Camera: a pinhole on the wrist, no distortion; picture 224 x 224 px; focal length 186.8 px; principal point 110.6 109.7 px. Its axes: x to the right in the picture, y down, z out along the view. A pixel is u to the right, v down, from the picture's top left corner.
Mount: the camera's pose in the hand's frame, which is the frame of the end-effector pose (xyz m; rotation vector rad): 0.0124 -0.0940 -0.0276 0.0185 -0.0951 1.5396
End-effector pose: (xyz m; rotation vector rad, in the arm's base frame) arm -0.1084 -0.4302 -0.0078 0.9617 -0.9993 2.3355
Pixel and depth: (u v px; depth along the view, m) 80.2 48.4 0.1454
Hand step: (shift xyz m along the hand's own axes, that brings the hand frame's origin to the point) 0.0521 -0.1295 0.1178
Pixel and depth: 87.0 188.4 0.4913
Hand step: -0.2206 -0.1846 0.4474
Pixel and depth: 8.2 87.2 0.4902
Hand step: 0.0392 -0.3990 0.4439
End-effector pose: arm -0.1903 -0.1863 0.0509 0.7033 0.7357 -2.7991
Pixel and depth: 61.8 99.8 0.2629
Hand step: 0.0112 -0.1818 0.2299
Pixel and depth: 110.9 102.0 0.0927
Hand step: 0.0116 -0.1006 0.0649
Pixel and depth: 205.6 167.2 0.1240
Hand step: -0.0301 -0.0388 0.0987
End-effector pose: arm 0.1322 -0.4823 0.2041 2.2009 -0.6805 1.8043
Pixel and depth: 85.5 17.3 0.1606
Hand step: 0.0831 -0.1296 0.1346
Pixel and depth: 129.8 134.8 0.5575
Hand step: -0.0886 -0.0745 0.5284
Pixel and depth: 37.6 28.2 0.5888
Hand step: 0.2329 -0.3738 0.5544
